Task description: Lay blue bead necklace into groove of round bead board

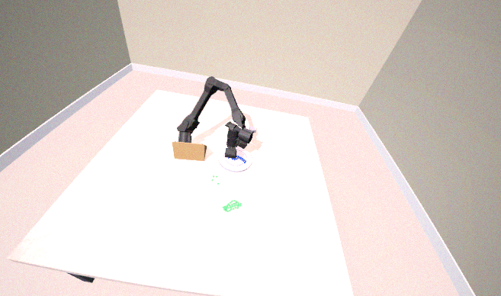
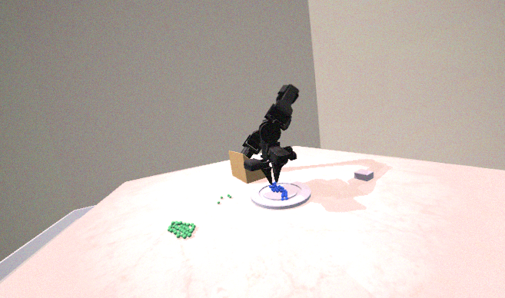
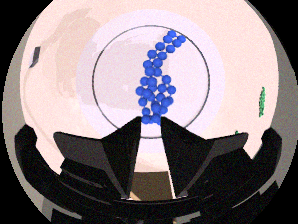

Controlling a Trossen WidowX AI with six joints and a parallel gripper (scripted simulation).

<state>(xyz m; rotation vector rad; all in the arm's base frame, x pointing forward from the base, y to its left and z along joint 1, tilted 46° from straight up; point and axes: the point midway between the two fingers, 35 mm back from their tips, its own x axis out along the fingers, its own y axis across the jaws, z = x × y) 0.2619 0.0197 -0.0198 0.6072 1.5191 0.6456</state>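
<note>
Now: the round white bead board 30 mm ahead of my gripper tip and 20 mm below it. Round my gripper tip: small grey block (290 mm to the left, 140 mm ahead, 20 mm below).
</note>
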